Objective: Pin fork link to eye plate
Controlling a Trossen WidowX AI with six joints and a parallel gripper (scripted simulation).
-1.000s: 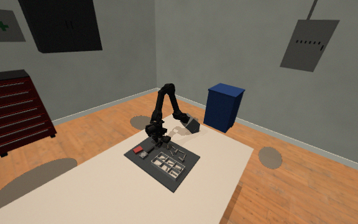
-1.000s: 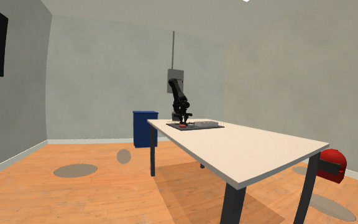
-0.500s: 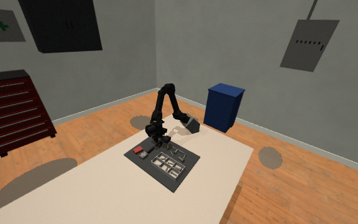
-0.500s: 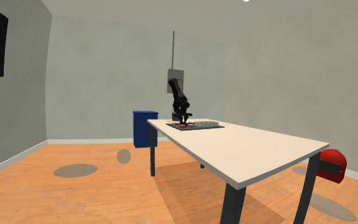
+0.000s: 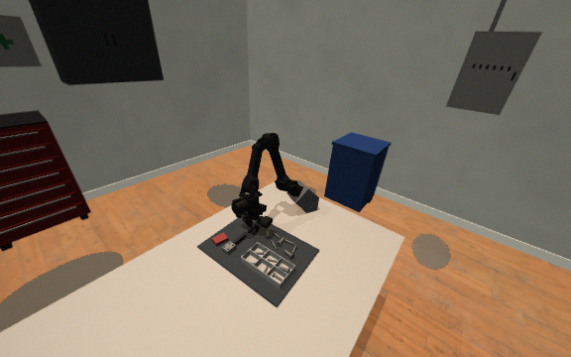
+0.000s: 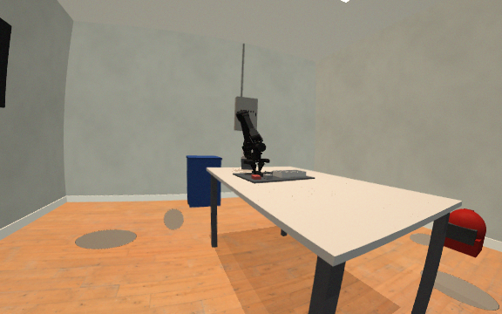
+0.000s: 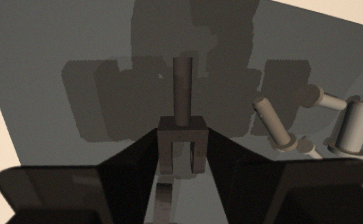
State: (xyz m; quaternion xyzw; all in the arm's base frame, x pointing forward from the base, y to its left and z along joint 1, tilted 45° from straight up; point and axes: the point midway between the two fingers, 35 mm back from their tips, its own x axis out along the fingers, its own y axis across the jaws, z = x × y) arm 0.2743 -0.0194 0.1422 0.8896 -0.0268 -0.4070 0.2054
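Now: hand 3 cm above the fork link. Round my hand: eye plate (8 cm ahead, 1 cm to the right, 3 cm below); dark mat (7 cm ahead, 9 cm to the left, 5 cm below); grey block (16 cm ahead, 1 cm to the right, 2 cm below).
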